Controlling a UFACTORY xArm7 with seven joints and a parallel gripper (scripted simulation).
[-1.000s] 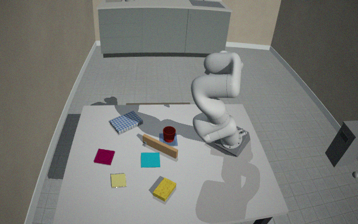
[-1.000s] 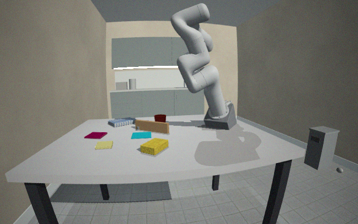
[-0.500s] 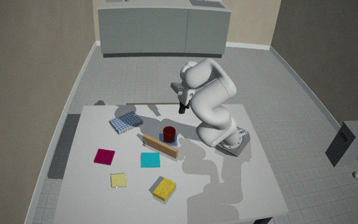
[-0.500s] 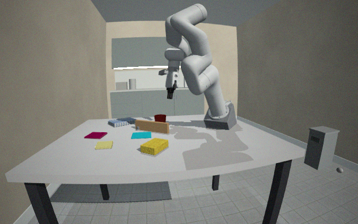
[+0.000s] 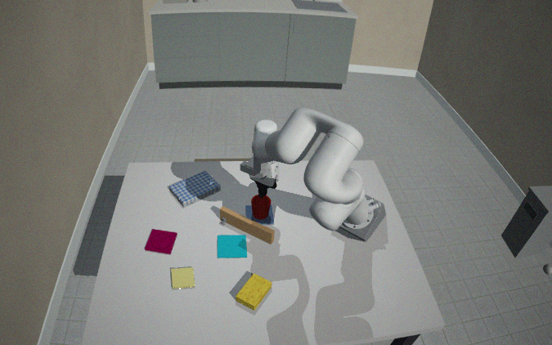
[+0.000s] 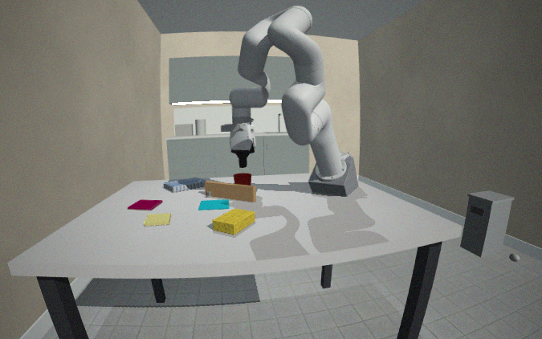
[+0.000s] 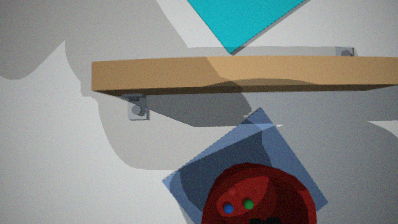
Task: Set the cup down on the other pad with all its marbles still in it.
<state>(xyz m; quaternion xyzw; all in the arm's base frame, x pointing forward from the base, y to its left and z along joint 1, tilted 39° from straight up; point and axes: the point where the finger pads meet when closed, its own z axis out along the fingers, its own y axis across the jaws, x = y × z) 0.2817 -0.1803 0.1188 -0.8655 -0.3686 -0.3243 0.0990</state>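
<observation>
Right now my hand is 100 mm above the red cup. Also, from my hand: green marble: 110 mm below, 10 mm to the right; blue marble: 110 mm below, 10 mm behind; wooden rail: 110 mm below, 80 mm to the left, 60 mm ahead.
</observation>
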